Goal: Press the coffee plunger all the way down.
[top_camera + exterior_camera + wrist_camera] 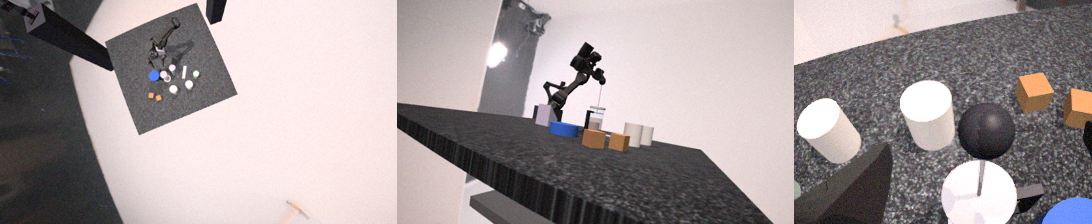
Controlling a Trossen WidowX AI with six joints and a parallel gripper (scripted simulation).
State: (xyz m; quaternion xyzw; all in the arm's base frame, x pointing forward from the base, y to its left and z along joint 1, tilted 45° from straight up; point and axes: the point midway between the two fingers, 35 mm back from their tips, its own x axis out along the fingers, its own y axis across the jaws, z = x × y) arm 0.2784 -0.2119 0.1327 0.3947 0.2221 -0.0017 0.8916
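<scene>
The coffee press lies 15 cm below my gripper tip, 2 cm to the right of it and 1 cm ahead of it. From my gripper tip the other things lie so: pale green cylinder (33 cm to the left, 24 cm below, 13 cm ahead); then white bar (28 cm below, 21 cm to the left, 3 cm ahead).
</scene>
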